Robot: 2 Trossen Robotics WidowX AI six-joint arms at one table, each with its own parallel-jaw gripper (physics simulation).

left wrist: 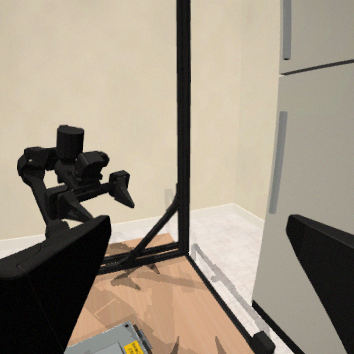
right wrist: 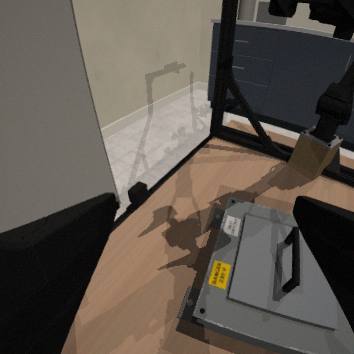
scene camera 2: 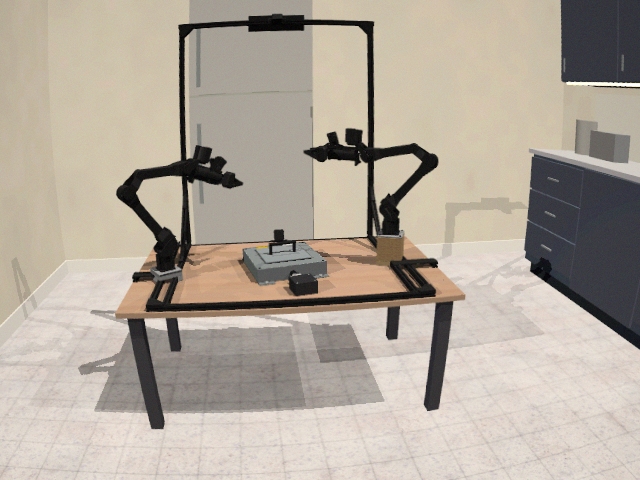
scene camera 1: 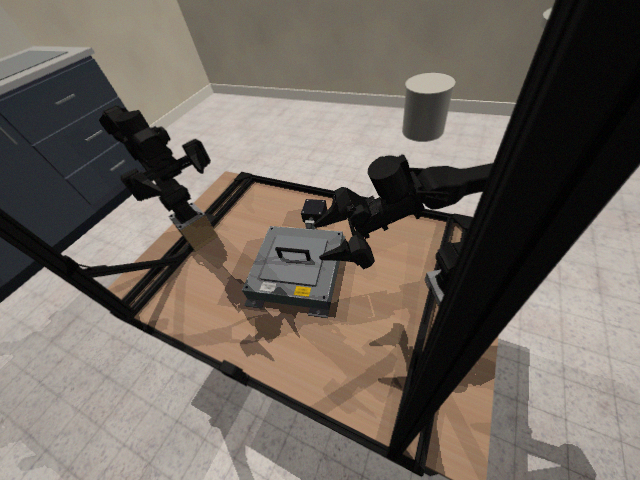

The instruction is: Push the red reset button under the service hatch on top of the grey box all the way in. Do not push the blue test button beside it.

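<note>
The grey box (scene camera 1: 284, 290) (scene camera 2: 289, 271) (left wrist: 102, 342) (right wrist: 225, 320) sits on the table. Its hatch (scene camera 1: 279, 273) (right wrist: 260, 260) lies flat and closed on top, with a black upright handle (scene camera 1: 293, 250) (scene camera 2: 282, 241) (right wrist: 296, 260). The red and blue buttons do not show in any view. My right gripper (scene camera 1: 319, 241) (scene camera 2: 241, 182) (left wrist: 115, 213) (right wrist: 206, 203) is open and empty, above the box and towards its left side in scene camera 2. My left gripper (scene camera 1: 175, 180) (scene camera 2: 305, 152) (left wrist: 199, 223) is open and empty, high above the table, to the box's right in scene camera 2.
A small black block (scene camera 1: 313, 208) (scene camera 2: 303, 284) stands close to the box, at its far side in scene camera 1. A black frame (scene camera 2: 370, 129) (left wrist: 183, 125) rises from the table edge. The left arm stands on a wooden block (scene camera 1: 199, 232) (scene camera 2: 390, 249) (right wrist: 310, 157).
</note>
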